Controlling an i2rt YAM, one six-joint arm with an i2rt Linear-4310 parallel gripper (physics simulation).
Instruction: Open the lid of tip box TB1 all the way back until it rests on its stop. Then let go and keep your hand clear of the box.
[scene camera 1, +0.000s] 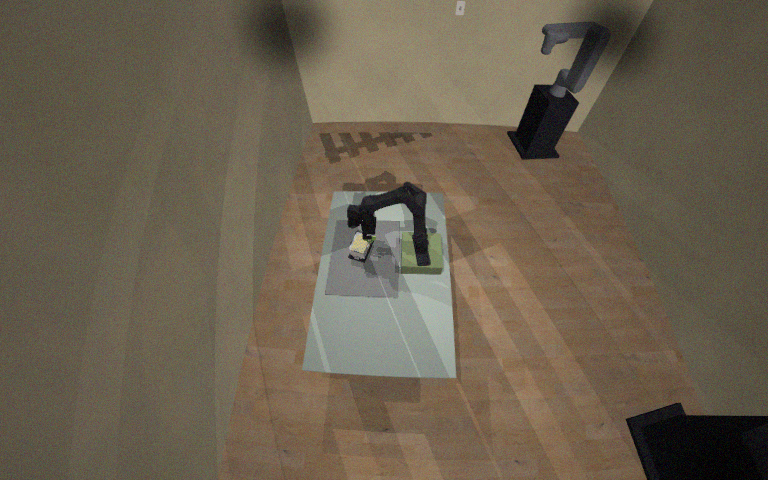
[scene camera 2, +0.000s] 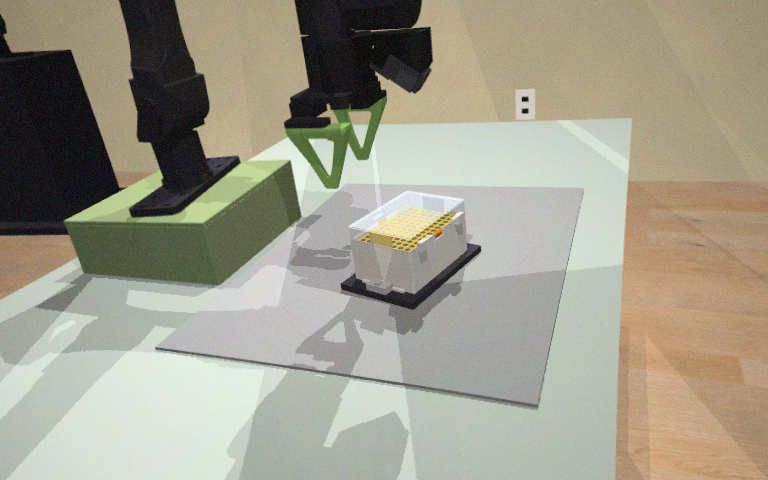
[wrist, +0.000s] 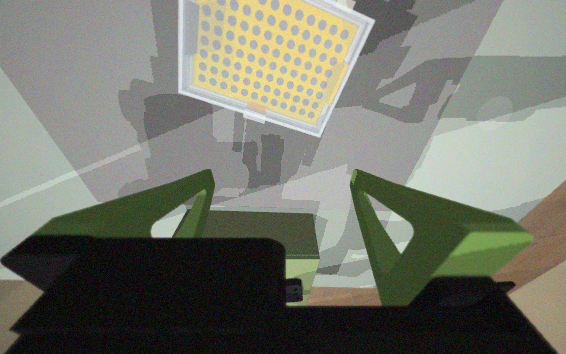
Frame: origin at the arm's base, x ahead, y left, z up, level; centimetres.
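Seen in the pictures: gripper, fingertip midpoint: (scene camera 1: 370, 235) (scene camera 2: 348, 173) (wrist: 282, 177); arm's base at its link origin: (scene camera 1: 421, 249) (scene camera 2: 191, 186).
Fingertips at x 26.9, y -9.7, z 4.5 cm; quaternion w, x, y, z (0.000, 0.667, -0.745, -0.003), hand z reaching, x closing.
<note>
Offsets run from my fingertips to a thing's top centre. "spot": to the spot under its first point. Level surfaces: height alone.
Tip box TB1 @(dx +6.5, dy +0.4, dz -5.2 cm) (scene camera 1: 360, 247) (scene camera 2: 438, 257) has a whitish body, a yellow tip rack inside and a black base plate @(spot: dx +8.0, dy -8.3, dz -12.2 cm) (scene camera 2: 413, 301) under it. Its clear lid @(spot: dx +9.1, dy +3.9, dz -5.3 cm) (scene camera 2: 433, 200) (wrist: 300, 127) is closed over the rack. A small pale tab @(dx +2.2, dy +2.3, dz -6.5 cm) (wrist: 254, 117) shows at the lid's near edge in the wrist view. My gripper (scene camera 1: 370, 238) (scene camera 2: 347, 172) (wrist: 282, 177) has green fingers standing wide open with nothing between them. It hangs above the mat, higher than the lid and off the box's side toward the arm's base, apart from the box.
The box stands on a grey mat @(dz -13.0 cm) (scene camera 1: 362, 284) (scene camera 2: 498, 345) on a pale green table @(dz -13.3 cm) (scene camera 1: 373, 345) (scene camera 2: 169, 418). The arm's base is on a green block (scene camera 1: 413, 269) (scene camera 2: 147, 254) beside the mat. A second arm on a black pedestal (scene camera 1: 543, 121) stands on the floor farther away.
</note>
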